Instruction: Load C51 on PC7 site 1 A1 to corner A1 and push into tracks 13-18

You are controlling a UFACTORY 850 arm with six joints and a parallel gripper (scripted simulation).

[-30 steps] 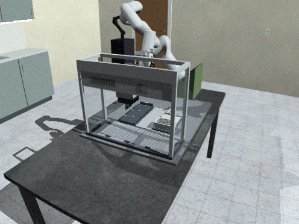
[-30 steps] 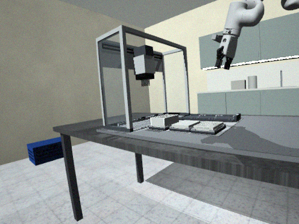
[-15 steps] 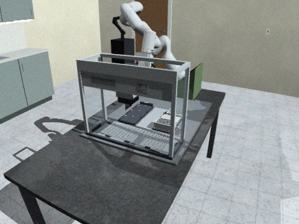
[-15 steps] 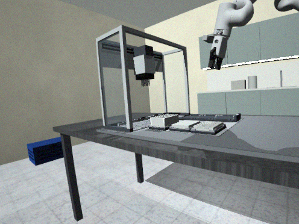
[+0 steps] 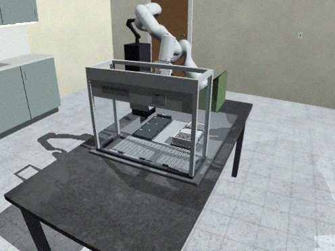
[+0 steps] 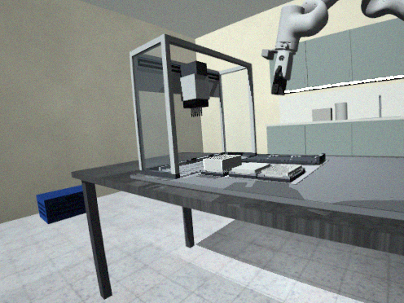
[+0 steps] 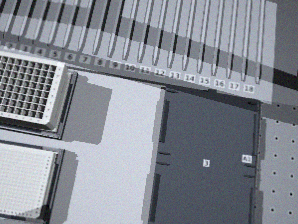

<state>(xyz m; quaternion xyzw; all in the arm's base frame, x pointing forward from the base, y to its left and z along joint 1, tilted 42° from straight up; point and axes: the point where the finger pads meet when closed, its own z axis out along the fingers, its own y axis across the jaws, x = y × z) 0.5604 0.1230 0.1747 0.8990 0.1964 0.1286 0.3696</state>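
The nest S3 is 10 cm ahead of my hand, 24 cm to the left of it and 28 cm below it. The rest, counted from my hand: 96-well plate C15 (11 cm behind, 21 cm to the left, 26 cm below); pipetting head (35 cm ahead, 13 cm to the left, 6 cm above); dark plate carrier PC7 (3 cm ahead, 5 cm to the right, 27 cm below).
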